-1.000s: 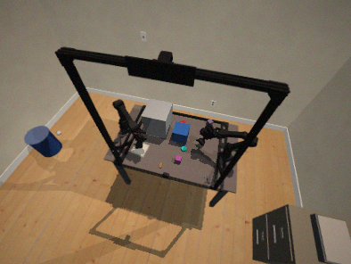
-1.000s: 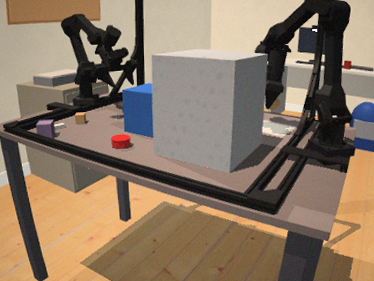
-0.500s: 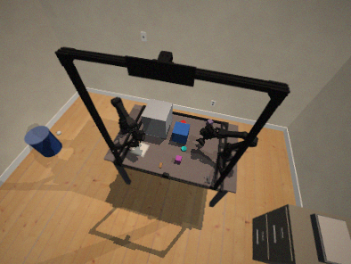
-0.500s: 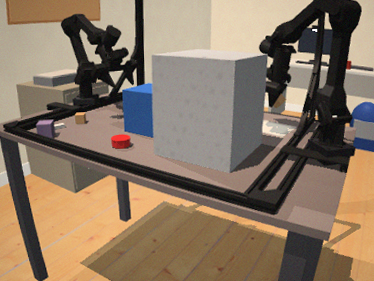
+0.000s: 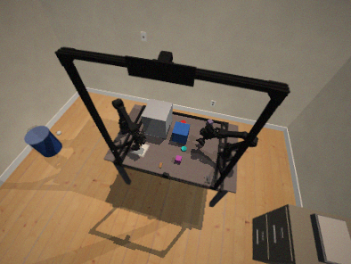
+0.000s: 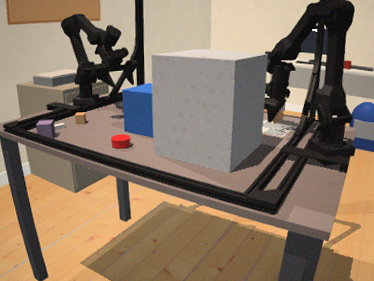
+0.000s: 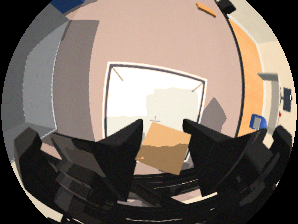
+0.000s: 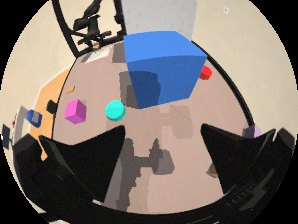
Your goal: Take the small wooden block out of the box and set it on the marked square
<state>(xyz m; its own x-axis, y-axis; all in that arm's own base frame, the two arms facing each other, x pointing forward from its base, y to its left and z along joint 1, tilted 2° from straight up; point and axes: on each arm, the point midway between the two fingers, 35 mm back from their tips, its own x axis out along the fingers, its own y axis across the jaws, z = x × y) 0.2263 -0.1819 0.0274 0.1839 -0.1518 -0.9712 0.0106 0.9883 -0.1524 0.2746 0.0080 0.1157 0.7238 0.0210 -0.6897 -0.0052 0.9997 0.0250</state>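
The marked square lies 6 cm below my left hand. Also, from my left hand: cyan disc 12 cm ahead, 40 cm to the right, 5 cm below; red disc 43 cm ahead, 31 cm to the right, 5 cm below; magenta cube 1 cm behind, 39 cm to the right, 4 cm below.
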